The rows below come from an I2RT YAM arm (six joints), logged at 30 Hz.
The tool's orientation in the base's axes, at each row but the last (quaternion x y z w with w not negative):
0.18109 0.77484 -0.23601 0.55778
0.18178 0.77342 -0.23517 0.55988
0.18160 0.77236 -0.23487 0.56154
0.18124 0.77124 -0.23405 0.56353
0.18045 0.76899 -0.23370 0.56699
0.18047 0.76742 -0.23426 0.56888
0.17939 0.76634 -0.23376 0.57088
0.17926 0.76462 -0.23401 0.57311
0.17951 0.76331 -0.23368 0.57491
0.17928 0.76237 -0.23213 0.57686
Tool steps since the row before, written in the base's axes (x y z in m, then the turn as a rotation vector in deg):
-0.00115 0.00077 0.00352 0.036 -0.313 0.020
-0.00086 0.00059 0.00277 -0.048 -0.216 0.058
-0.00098 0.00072 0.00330 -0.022 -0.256 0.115
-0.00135 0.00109 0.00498 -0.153 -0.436 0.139
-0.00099 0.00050 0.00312 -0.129 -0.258 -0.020
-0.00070 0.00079 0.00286 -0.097 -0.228 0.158
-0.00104 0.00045 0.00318 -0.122 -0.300 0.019
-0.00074 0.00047 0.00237 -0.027 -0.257 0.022
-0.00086 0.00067 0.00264 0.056 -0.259 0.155
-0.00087 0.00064 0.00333 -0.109 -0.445 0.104
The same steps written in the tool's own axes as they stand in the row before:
-0.00297 -0.00057 -0.00227 -0.036 -0.241 0.200
-0.00236 -0.00043 -0.00173 -0.044 -0.213 0.070
-0.00283 -0.00046 -0.00203 -0.107 -0.241 0.098
-0.00433 -0.00062 -0.00295 -0.094 -0.465 0.091
-0.00269 -0.00061 -0.00184 0.054 -0.280 0.049
-0.00253 -0.00017 -0.00169 -0.126 -0.265 0.014
-0.00275 -0.00068 -0.00184 0.014 -0.317 0.068
-0.00207 -0.00037 -0.00140 -0.015 -0.230 0.118
-0.00230 -0.00031 -0.00167 -0.166 -0.207 0.155
-0.00297 -0.00043 -0.00181 -0.073 -0.443 0.139

